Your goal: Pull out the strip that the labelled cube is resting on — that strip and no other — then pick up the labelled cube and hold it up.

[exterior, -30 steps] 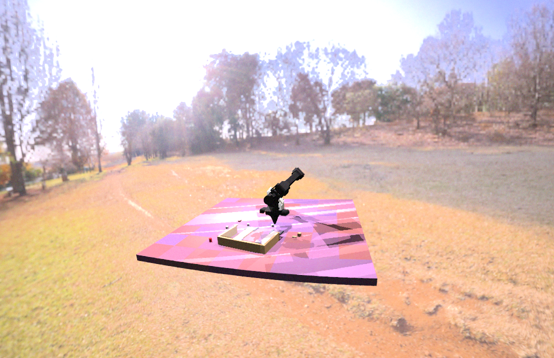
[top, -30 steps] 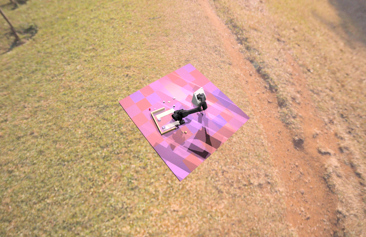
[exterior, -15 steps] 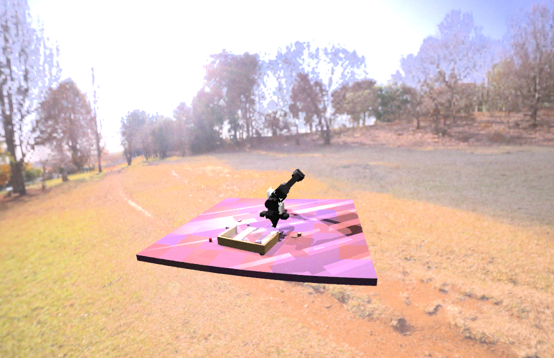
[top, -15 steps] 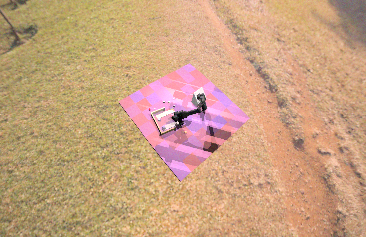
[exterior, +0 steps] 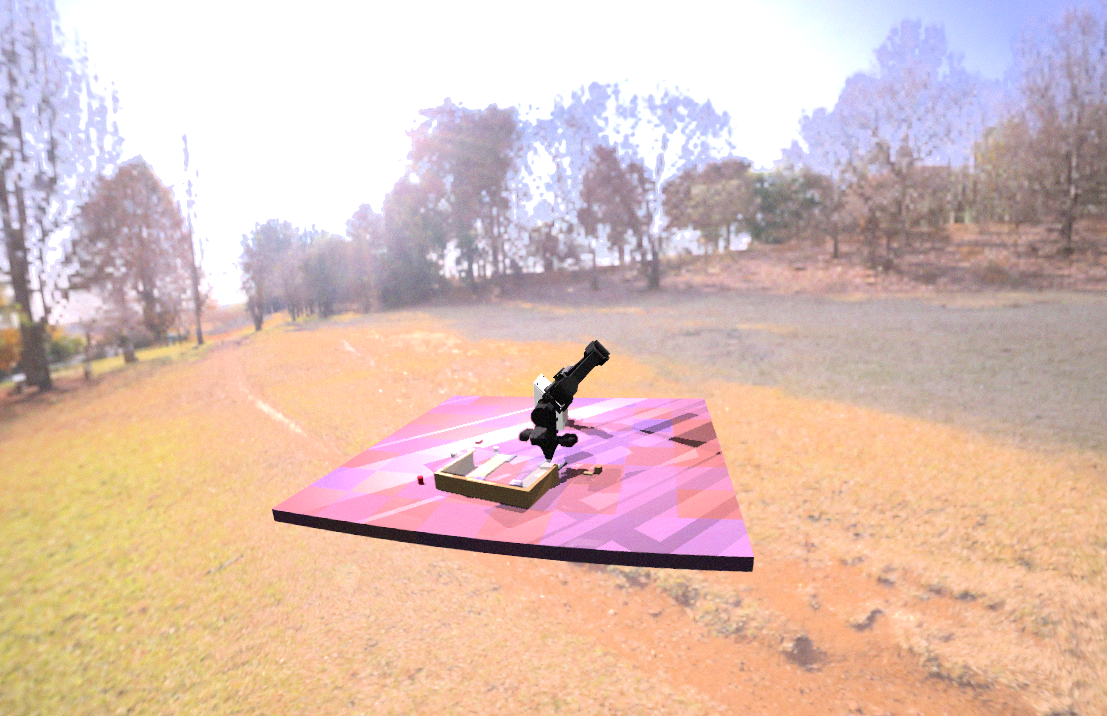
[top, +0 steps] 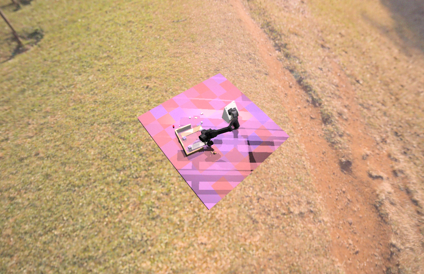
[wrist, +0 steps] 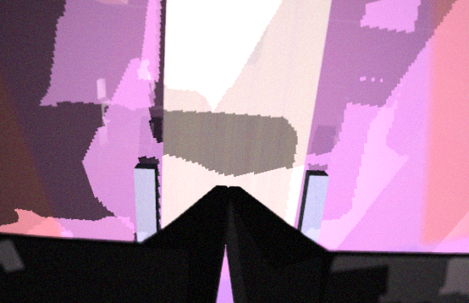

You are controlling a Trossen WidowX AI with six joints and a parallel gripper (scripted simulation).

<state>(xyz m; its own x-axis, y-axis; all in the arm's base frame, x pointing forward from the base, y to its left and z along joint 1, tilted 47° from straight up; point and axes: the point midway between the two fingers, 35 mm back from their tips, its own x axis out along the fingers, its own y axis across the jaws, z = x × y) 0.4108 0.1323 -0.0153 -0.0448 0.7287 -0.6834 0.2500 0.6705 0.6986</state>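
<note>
Now: gripper tip 80 mm short of the pale strip, 30 mm to the left of it and 20 mm above it.
</note>
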